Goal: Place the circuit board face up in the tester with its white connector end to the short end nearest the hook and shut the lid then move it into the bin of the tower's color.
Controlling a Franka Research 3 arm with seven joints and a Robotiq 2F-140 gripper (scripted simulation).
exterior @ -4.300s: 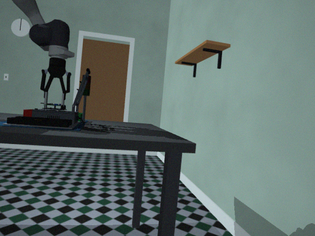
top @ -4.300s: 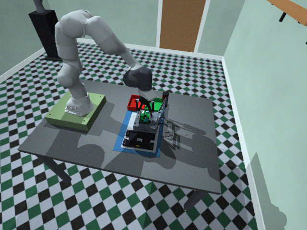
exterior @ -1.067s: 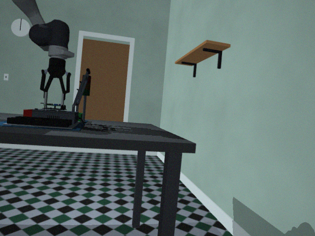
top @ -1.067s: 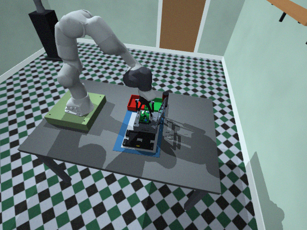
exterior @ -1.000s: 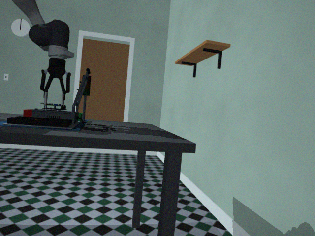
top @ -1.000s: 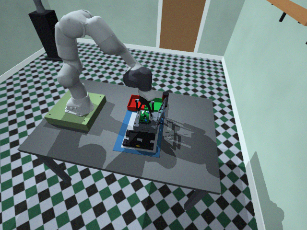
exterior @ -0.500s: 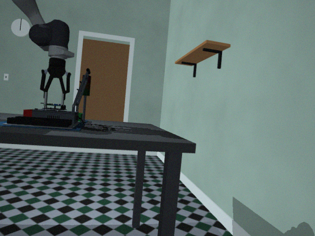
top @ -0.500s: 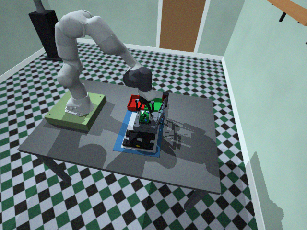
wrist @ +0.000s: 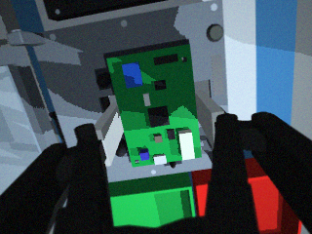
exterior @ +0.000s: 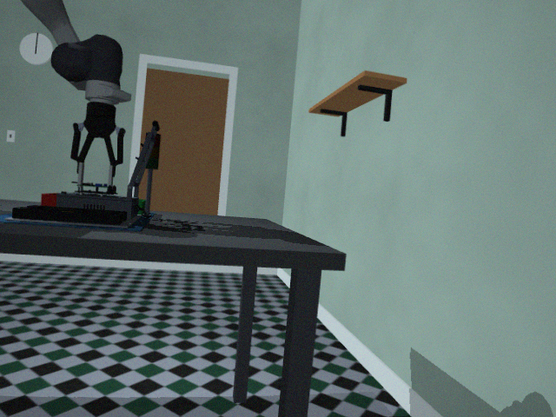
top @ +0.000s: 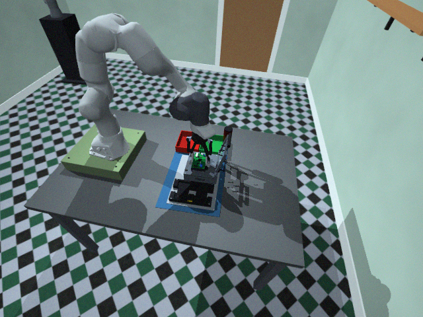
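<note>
Right now my hand is 20 mm above the green circuit board. Round my hand: tester lid: 130 mm ahead, 80 mm above; tester plate: 10 mm ahead, 10 mm to the left, 40 mm below; black latch hook: 60 mm behind, 60 mm to the left, 20 mm below.
</note>
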